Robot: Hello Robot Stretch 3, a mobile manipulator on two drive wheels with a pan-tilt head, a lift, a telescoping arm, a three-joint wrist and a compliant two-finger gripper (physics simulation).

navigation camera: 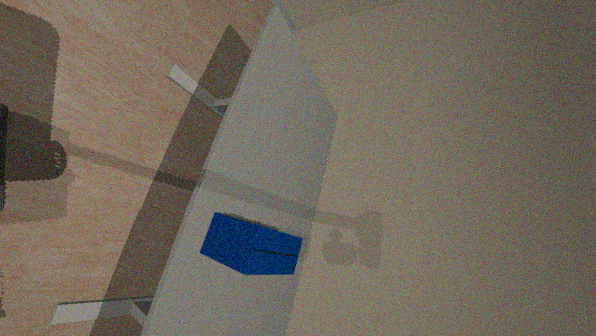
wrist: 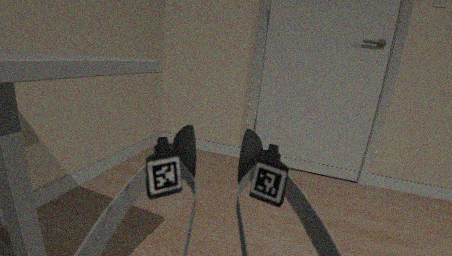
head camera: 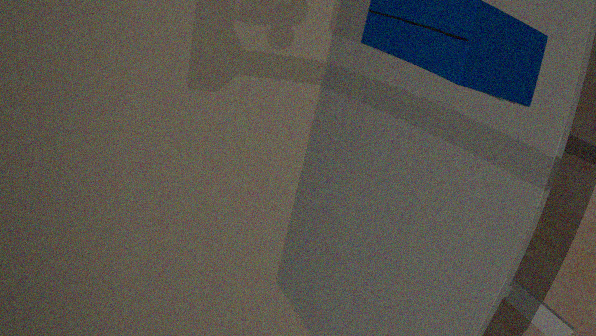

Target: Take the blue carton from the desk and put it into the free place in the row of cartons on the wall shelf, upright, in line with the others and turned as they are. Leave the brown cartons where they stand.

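Frame: origin at the robot's base, x back, y right, z up, level; millimetres.
Where they show: gripper, fingertip midpoint: [wrist: 217, 146].
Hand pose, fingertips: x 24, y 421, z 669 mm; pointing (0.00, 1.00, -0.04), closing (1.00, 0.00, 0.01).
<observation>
Each offset is from my fingertips to the top centre of the thing. "spot": to the spot under its first point. Level surfaces: height alone.
The blue carton @(dx -549, dy -212, dz +231 mm) [head camera: 480, 62] [navigation camera: 237, 242] rests on the pale grey desk @(dz +51 mm) [head camera: 400, 210] [navigation camera: 270, 125], near the wall side in the navigation camera view. A thin dark line runs across one of its faces. The head camera view cuts off its upper part. My gripper [wrist: 217, 146] is open and empty in the wrist view, with bare floor and wall seen beyond its fingertips. The carton does not show in the wrist view, and the gripper does not show in the head or navigation camera views. The wall shelf and the brown cartons do not show.
In the wrist view the desk's edge [wrist: 100, 70] and a leg @(spot: dx -500, dy +328, dz -280 mm) [wrist: 17, 185] stand at the left, beside the gripper. A door [wrist: 320, 85] is ahead. Desk feet [navigation camera: 77, 312] [navigation camera: 182, 79] reach out over the floor. A dark robot part [navigation camera: 30, 157] shows at the far left.
</observation>
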